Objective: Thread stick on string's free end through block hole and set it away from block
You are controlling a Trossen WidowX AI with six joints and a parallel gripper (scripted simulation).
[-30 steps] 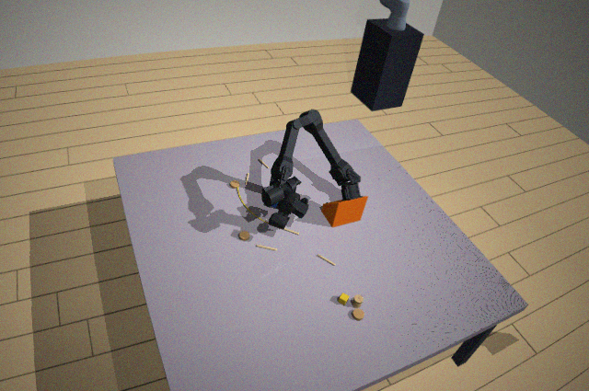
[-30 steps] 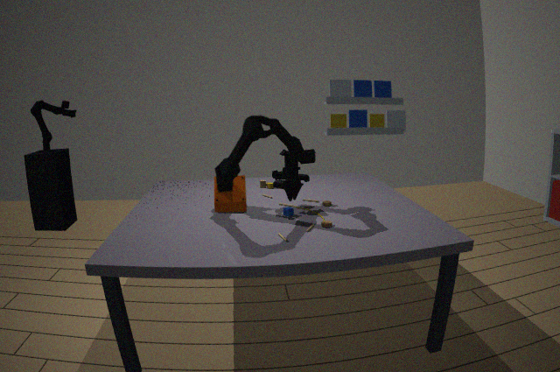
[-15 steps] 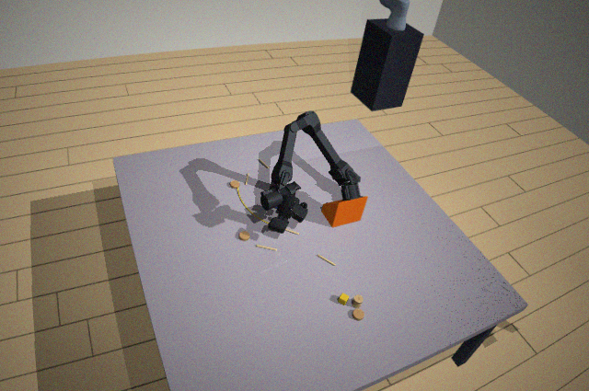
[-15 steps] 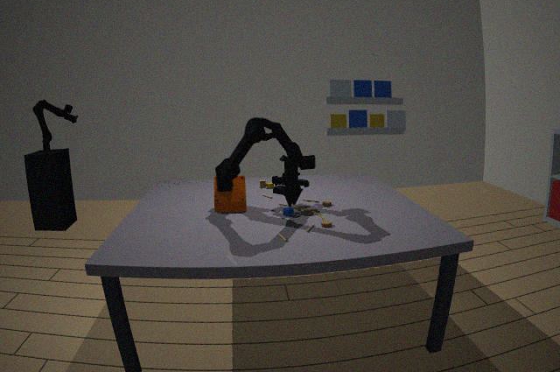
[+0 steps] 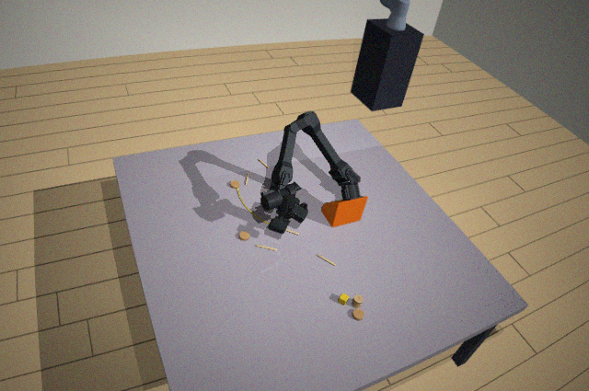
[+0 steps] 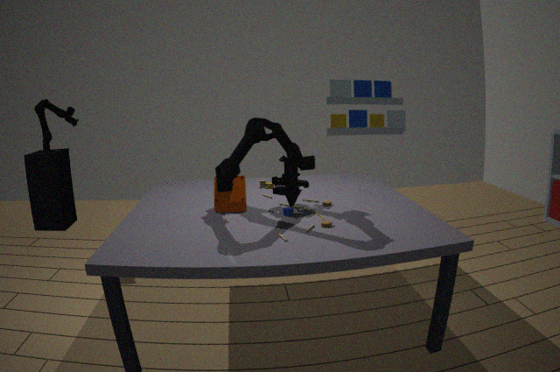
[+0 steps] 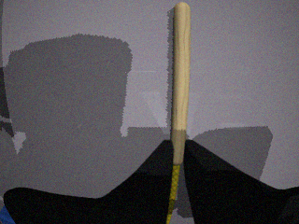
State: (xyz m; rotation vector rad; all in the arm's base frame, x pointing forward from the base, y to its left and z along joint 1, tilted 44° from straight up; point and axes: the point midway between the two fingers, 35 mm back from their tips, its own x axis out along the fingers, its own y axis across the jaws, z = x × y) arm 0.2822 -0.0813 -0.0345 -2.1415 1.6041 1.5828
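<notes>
Now: gripper tip 30 mm past the blue cube, 130 mm to the left of it and 10 mm below it. From my gripper tip the other things lie so: wooden block: 80 mm behind, 410 mm to the left, 20 mm above; then yellow cube: 50 mm behind, 380 mm to the left, 10 mm above; then thin wooden stick: 10 mm behind, 10 mm to the left.
</notes>
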